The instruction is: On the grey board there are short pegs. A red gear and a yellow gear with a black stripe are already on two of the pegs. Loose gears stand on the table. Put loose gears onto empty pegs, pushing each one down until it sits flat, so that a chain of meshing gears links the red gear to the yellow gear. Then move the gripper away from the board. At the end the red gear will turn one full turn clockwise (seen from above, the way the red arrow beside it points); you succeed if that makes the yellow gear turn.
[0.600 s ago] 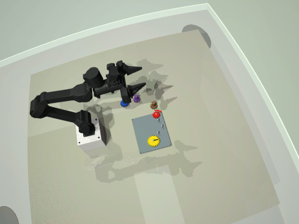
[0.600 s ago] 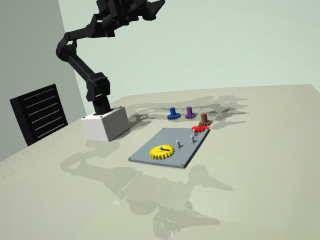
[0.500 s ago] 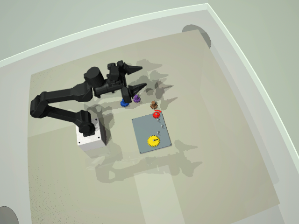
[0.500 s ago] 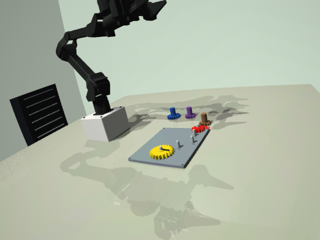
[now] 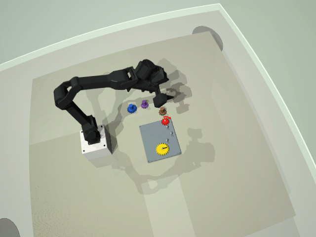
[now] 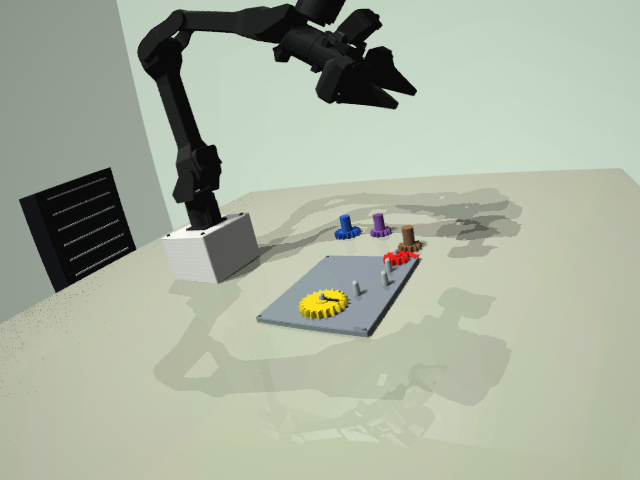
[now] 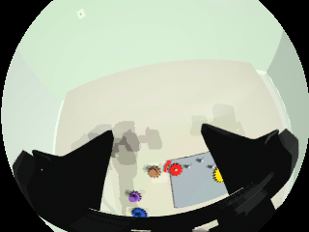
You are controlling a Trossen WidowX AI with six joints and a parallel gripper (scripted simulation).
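Now: gripper tip 50 mm past the brown gear, 40 mm to the right of it and 240 mm above it. Also, from my gripper tip: purple gear: 140 mm behind, 110 mm to the left, 240 mm below; red arrow: 40 mm behind, 240 mm below; red gear: 50 mm behind, 20 mm to the right, 240 mm below.
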